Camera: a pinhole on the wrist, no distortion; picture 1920 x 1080 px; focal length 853.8 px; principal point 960.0 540.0 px. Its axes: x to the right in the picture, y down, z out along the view. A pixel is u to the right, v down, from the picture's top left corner.
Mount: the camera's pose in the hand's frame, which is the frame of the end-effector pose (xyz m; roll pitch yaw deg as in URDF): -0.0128 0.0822 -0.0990 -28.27 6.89 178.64
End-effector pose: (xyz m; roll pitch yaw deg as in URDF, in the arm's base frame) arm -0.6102 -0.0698 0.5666 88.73 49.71 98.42
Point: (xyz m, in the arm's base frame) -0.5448 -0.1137 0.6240
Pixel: 1161 541
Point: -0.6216 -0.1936 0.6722
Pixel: 1860 911
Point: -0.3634 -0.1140 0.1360
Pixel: 328 975
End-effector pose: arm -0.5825 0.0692 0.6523 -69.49 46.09 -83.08
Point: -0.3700 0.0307 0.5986
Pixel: 523 141
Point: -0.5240 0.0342 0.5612
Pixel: 101 315
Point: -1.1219 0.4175 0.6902
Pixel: behind the camera
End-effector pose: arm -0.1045 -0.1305 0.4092 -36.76 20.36 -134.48
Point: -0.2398 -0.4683 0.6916
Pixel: 457 459
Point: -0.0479 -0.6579 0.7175
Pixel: 502 66
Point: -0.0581 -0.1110 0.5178
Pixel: 1129 607
